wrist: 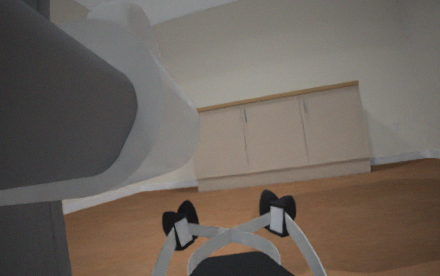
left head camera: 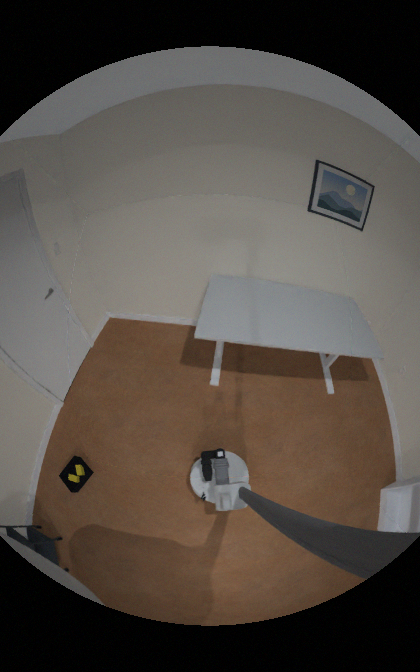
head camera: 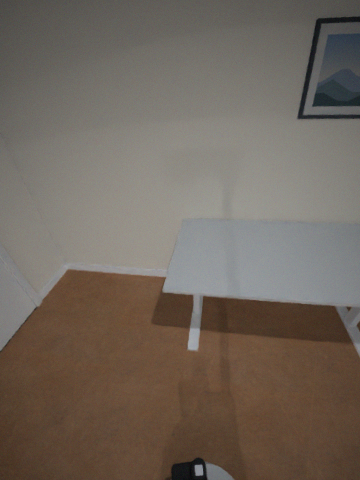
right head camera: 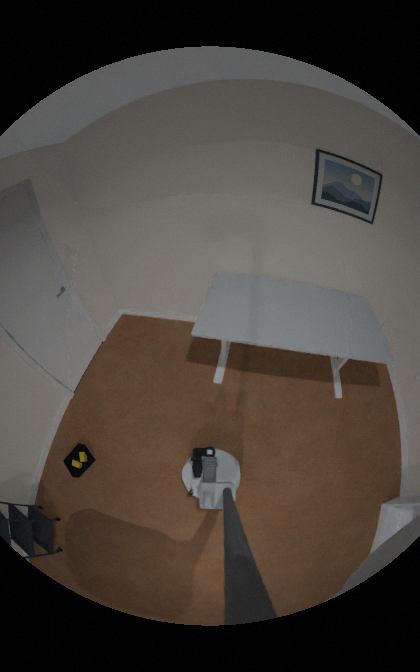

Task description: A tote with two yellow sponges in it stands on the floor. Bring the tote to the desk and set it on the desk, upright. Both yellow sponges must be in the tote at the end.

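Places are measured from the robot's base along level axes (x ahead, y left, z up), in metres.
Where they show: gripper, fingertip midpoint: (wrist: 228, 211).
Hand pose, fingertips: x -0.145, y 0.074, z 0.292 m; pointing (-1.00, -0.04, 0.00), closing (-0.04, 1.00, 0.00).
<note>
After its pixels a point has its place.
A black tote (left head camera: 66, 473) (right head camera: 70, 458) stands upright on the floor at the left in both side head views, well away from my base. Two yellow sponges lie in it: one sponge (left head camera: 80, 469) (right head camera: 83, 457) at the upper right, the other sponge (left head camera: 74, 478) (right head camera: 76, 464) at the lower left. The light grey desk (head camera: 270, 260) @[x 0.972, y -0.537, z 0.693 m] (left head camera: 295, 317) (right head camera: 300, 317) stands against the wall ahead and to the right, its top bare. My gripper (wrist: 228, 211) @[x -0.145, y 0.074, z 0.292 m] is open and empty, its fingertips apart, far from tote and desk. The tote does not show in the head or wrist view.
A dark wheeled cart (left head camera: 44, 546) (right head camera: 42, 531) stands at the lower left, near the tote. A door (left head camera: 25, 310) (right head camera: 30, 300) is in the left wall. A white shelf unit (left head camera: 397, 507) (right head camera: 395, 515) stands at the lower right. A beige cabinet (wrist: 275, 137) @[x -2.523, y 0.526, z 0.448 m] shows in the wrist view.
</note>
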